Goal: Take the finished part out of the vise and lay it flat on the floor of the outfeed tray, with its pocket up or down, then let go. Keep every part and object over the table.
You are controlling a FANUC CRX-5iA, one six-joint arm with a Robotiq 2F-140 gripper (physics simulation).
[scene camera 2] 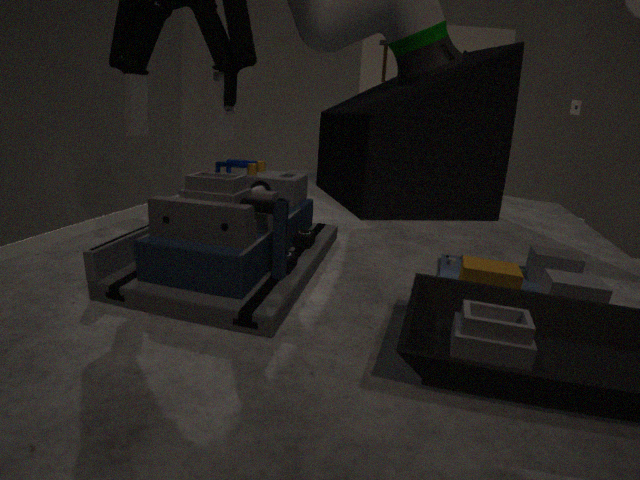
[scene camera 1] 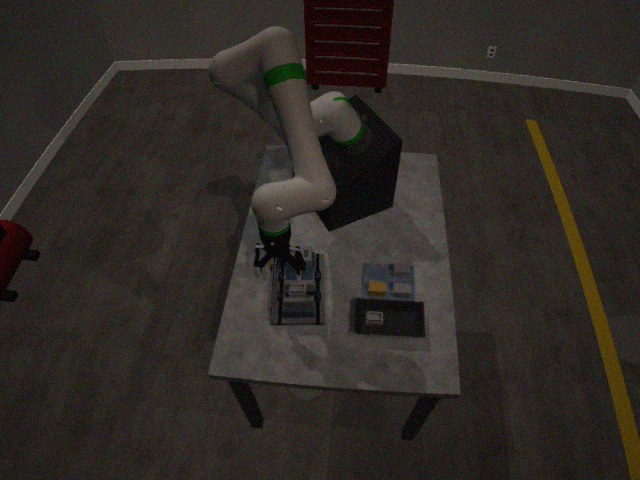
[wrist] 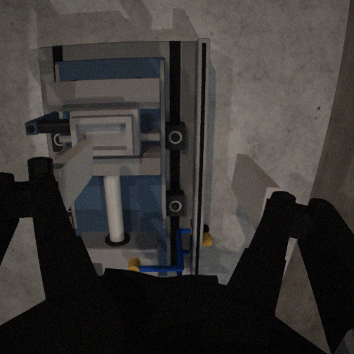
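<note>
The finished part is a light grey stepped block, pocket up, between the jaws of the blue and grey vise. My gripper is open and empty, high above the vise. It is off to one side: in the wrist view the left finger overlaps the part's lower left corner, and the right finger is beyond the vise's long side rail. The outfeed tray is black and stands apart from the vise; a similar grey part lies in its left end.
Behind the tray, a blue plate bears a yellow block and grey blocks. A blue frame with yellow ends is at the vise's rear. The dark robot base stands behind.
</note>
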